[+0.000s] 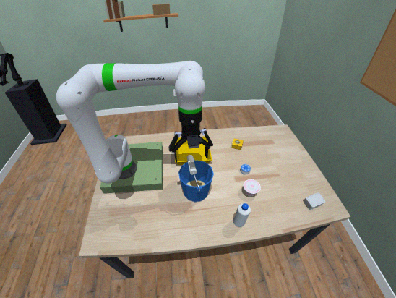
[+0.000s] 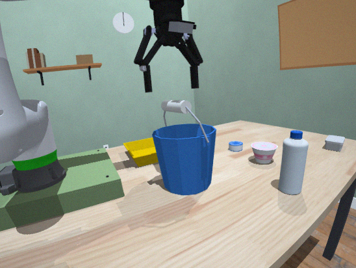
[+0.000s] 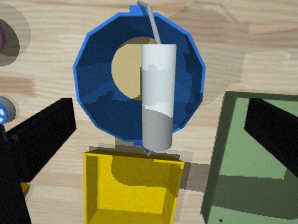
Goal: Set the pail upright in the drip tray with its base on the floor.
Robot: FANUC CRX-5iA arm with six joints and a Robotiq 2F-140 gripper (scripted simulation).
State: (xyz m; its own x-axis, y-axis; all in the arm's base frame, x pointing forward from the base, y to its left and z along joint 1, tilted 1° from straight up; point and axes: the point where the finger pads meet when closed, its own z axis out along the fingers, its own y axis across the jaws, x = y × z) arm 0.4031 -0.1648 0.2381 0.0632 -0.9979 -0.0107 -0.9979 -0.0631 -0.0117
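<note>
My gripper is now 150 mm above the blue pail and 20 mm short of it. Also, from my hand: white bottle: 230 mm to the right, 230 mm ahead, 220 mm below; yellow drip tray: 320 mm to the left, 280 mm below, 40 mm ahead; grey box: 710 mm ahead, 270 mm below, 200 mm to the right.
</note>
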